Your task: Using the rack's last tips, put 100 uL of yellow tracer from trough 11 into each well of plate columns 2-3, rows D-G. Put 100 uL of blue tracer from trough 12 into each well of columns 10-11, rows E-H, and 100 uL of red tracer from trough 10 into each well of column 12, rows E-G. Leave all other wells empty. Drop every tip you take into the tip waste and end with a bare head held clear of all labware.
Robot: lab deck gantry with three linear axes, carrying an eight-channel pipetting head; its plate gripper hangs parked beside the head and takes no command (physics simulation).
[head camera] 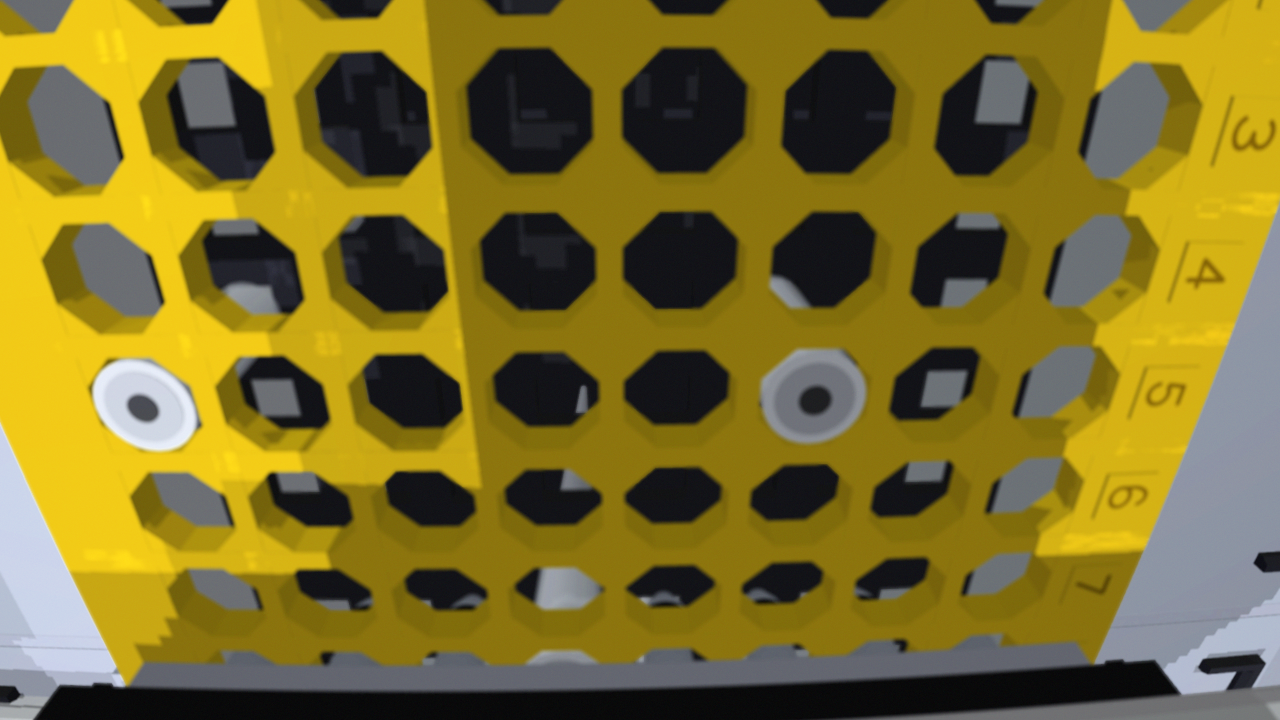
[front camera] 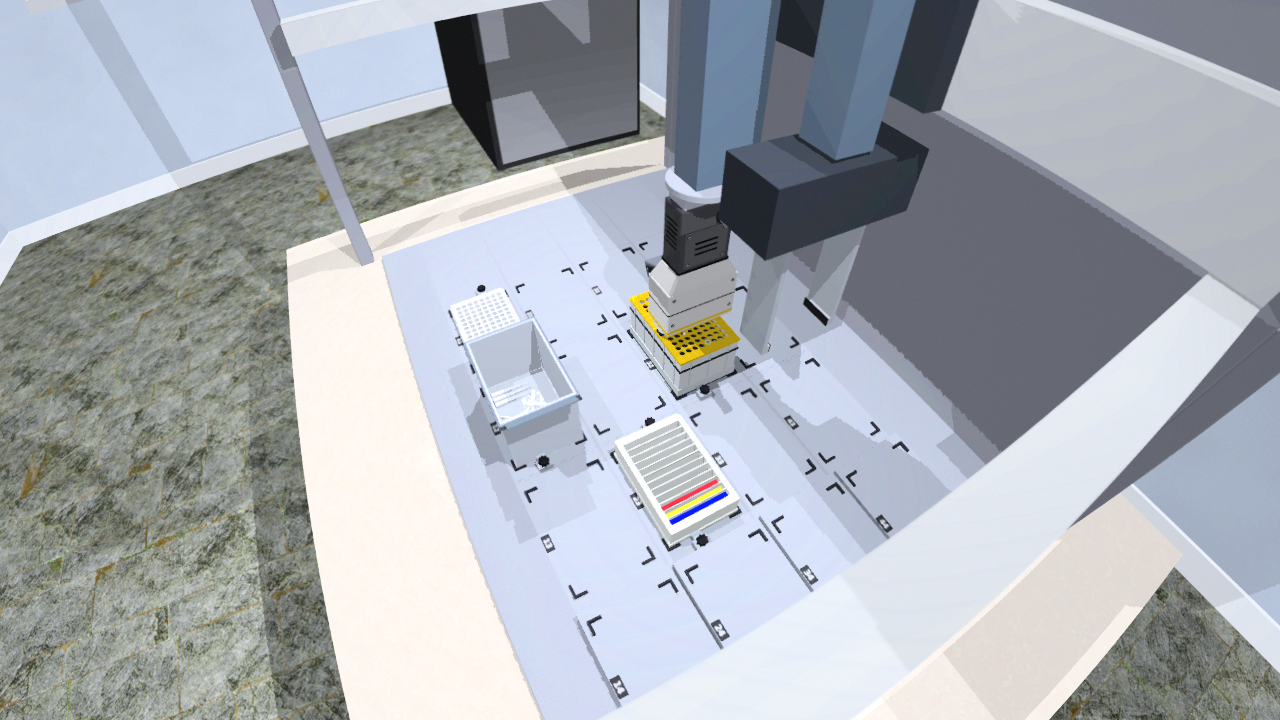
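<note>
The pipetting head [front camera: 693,284] is low over the yellow-topped tip rack [front camera: 702,376] [head camera: 80,501]; its channel ends are hidden. In the head camera, one tip [head camera: 144,405] sits at the left end of row 5, and another tip [head camera: 812,395] is third from the right. A pale shape shows in a row 7 hole; I cannot tell what it is. The trough block [front camera: 707,523] shows red liquid [front camera: 689,495], yellow liquid [front camera: 695,502] and blue liquid [front camera: 699,508]. The white plate [front camera: 461,333] stands behind the tip waste [front camera: 544,437]; its well contents are unclear. The parked gripper [front camera: 789,331] is open.
Loose tips [front camera: 517,395] lie inside the tip waste. The gripper's dark body [front camera: 823,197] hangs beside the head. Black corner brackets and small knobs [front camera: 701,540] stand on the deck. A pale frame post [front camera: 322,152] rises at the back left.
</note>
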